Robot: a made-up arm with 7 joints.
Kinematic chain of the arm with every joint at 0, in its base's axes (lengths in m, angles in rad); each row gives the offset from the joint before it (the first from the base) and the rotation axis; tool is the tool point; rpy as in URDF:
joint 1: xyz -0.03 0 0.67 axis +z
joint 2: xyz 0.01 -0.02 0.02 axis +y
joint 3: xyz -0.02 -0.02 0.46 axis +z
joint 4: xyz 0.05 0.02 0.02 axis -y
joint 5: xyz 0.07 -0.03 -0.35 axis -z
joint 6: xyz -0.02 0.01 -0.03 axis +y
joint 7: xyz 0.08 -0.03 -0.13 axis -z
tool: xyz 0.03 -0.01 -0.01 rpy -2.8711 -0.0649 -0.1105
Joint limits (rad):
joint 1: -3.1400..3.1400
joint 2: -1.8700..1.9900
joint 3: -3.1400..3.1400
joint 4: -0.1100..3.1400
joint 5: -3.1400..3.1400
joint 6: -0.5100..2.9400
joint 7: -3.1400..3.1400
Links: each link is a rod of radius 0.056 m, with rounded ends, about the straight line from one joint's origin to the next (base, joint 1, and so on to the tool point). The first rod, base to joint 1, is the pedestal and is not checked.
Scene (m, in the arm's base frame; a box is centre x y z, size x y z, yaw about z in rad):
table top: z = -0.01
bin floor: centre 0.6 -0.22 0 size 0.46 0.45 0.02 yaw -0.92
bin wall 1: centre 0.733 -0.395 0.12 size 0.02 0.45 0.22 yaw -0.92
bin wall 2: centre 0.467 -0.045 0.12 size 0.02 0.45 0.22 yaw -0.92
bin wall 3: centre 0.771 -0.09 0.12 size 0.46 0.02 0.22 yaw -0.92
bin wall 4: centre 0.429 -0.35 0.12 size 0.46 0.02 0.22 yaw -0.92
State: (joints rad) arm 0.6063 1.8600 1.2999 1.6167 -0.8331 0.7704 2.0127
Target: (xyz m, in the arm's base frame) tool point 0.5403 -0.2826 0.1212
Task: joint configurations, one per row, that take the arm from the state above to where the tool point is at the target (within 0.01 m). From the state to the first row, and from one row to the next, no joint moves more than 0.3 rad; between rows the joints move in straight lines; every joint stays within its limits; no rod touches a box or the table.
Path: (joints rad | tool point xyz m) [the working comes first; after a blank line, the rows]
Joints at the target: -0.5281 1.6644 0.3748 1.8776 -0.9236 0.9511 2.0089
Straight joint move there: touches bin wall 2, bin wall 3.

1: 0.3669 1.7186 1.1317 1.5904 -0.8242 0.8480 2.0240 | 0.2744 0.5754 0.3019
2: 0.1275 1.5773 0.9635 1.5642 -0.8152 0.9256 2.0354 | 0.4386 0.4206 0.2967
3: -0.1120 1.4359 0.7953 1.5379 -0.8063 1.0032 2.0467 | 0.5530 0.2104 0.3088
4: -0.3514 1.2946 0.6271 1.5117 -0.7973 1.0809 2.0581 | 0.5921 -0.0349 0.3422
5: -0.5908 1.1532 0.4588 1.4854 -0.7884 1.1585 2.0694 | 0.5403 -0.2826 0.3982
6: -0.5595 1.4088 0.4168 1.6815 -0.8560 1.0548 2.0392 | 0.5566 -0.2882 0.2612
7: -0.5281 1.6644 0.3748 1.8776 -0.9236 0.9511 2.0089 | 0.5403 -0.2826 0.1212

